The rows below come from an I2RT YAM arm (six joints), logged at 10 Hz.
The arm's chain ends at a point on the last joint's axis. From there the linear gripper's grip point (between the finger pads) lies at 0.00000 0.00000 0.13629 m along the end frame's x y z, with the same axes.
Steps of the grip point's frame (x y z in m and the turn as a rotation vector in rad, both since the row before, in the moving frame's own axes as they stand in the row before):
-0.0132 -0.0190 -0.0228 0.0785 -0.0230 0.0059
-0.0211 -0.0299 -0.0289 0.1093 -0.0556 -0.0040
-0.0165 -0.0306 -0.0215 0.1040 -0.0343 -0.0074
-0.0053 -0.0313 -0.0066 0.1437 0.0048 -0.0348
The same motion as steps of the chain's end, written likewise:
-0.0101 -0.0083 -0.0223 0.0785 -0.0230 0.0059
-0.0135 -0.0151 -0.0279 0.1093 -0.0556 -0.0040
-0.0118 -0.0165 -0.0207 0.1040 -0.0343 -0.0074
-0.0056 -0.0118 -0.0052 0.1437 0.0048 -0.0348

